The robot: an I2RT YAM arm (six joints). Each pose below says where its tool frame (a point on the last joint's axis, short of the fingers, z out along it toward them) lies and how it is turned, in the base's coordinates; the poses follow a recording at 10 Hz.
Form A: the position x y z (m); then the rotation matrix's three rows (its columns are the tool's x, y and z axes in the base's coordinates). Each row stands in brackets.
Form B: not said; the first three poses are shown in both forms.
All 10 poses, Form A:
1: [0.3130 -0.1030 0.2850], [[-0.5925 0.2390 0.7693], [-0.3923 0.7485 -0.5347], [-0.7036 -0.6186 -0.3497]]
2: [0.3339 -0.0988 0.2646], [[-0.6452 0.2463 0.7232], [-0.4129 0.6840 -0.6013], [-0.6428 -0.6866 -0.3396]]
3: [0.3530 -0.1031 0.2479], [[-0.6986 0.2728 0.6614], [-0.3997 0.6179 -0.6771], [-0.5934 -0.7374 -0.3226]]
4: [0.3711 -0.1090 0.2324], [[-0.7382 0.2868 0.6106], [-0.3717 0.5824 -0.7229], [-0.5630 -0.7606 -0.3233]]
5: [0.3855 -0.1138 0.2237], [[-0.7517 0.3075 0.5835], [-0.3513 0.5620 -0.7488], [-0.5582 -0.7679 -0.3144]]
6: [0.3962 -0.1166 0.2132], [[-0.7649 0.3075 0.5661], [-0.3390 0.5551 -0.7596], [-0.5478 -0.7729 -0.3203]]
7: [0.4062 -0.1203 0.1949], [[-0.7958 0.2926 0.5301], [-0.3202 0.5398 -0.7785], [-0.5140 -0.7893 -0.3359]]
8: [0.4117 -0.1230 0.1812], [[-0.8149 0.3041 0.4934], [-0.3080 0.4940 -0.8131], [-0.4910 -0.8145 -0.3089]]
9: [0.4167 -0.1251 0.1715], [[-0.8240 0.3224 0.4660], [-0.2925 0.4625 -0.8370], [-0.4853 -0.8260 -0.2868]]
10: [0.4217 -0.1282 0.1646], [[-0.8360 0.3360 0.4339], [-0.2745 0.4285 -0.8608], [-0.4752 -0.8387 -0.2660]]
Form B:
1: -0.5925 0.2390 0.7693 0.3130; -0.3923 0.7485 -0.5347 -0.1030; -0.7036 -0.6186 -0.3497 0.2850; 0 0 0 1
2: -0.6452 0.2463 0.7232 0.3339; -0.4129 0.6840 -0.6013 -0.0988; -0.6428 -0.6866 -0.3396 0.2646; 0 0 0 1
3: -0.6986 0.2728 0.6614 0.3530; -0.3997 0.6179 -0.6771 -0.1031; -0.5934 -0.7374 -0.3226 0.2479; 0 0 0 1
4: -0.7382 0.2868 0.6106 0.3711; -0.3717 0.5824 -0.7229 -0.1090; -0.5630 -0.7606 -0.3233 0.2324; 0 0 0 1
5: -0.7517 0.3075 0.5835 0.3855; -0.3513 0.5620 -0.7488 -0.1138; -0.5582 -0.7679 -0.3144 0.2237; 0 0 0 1
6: -0.7649 0.3075 0.5661 0.3962; -0.3390 0.5551 -0.7596 -0.1166; -0.5478 -0.7729 -0.3203 0.2132; 0 0 0 1
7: -0.7958 0.2926 0.5301 0.4062; -0.3202 0.5398 -0.7785 -0.1203; -0.5140 -0.7893 -0.3359 0.1949; 0 0 0 1
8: -0.8149 0.3041 0.4934 0.4117; -0.3080 0.4940 -0.8131 -0.1230; -0.4910 -0.8145 -0.3089 0.1812; 0 0 0 1
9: -0.8240 0.3224 0.4660 0.4167; -0.2925 0.4625 -0.8370 -0.1251; -0.4853 -0.8260 -0.2868 0.1715; 0 0 0 1
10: -0.8360 0.3360 0.4339 0.4217; -0.2745 0.4285 -0.8608 -0.1282; -0.4752 -0.8387 -0.2660 0.1646; 0 0 0 1
